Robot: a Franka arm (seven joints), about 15 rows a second.
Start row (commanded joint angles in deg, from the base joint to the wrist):
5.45, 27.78, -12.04, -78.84, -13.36, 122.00, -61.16
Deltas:
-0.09, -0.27, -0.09, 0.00, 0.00, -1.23, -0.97
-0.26, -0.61, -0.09, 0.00, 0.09, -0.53, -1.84
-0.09, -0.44, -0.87, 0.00, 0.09, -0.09, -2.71
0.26, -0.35, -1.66, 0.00, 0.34, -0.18, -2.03
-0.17, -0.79, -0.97, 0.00, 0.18, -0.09, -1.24
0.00, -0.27, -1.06, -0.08, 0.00, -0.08, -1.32
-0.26, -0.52, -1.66, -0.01, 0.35, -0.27, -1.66
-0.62, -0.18, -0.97, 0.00, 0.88, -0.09, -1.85
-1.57, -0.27, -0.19, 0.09, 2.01, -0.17, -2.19
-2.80, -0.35, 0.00, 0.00, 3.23, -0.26, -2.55
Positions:
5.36, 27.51, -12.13, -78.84, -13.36, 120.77, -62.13
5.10, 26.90, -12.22, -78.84, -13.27, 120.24, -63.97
5.01, 26.46, -13.09, -78.84, -13.18, 120.15, -66.68
5.27, 26.11, -14.75, -78.84, -12.84, 119.97, -68.71
5.10, 25.32, -15.72, -78.84, -12.66, 119.88, -69.95
5.10, 25.05, -16.78, -78.92, -12.66, 119.80, -71.27
4.84, 24.53, -18.44, -78.93, -12.31, 119.53, -72.93
4.22, 24.35, -19.41, -78.93, -11.43, 119.44, -74.78
2.65, 24.08, -19.60, -78.84, -9.42, 119.27, -76.97
-0.15, 23.73, -19.60, -78.84, -6.19, 119.01, -79.52

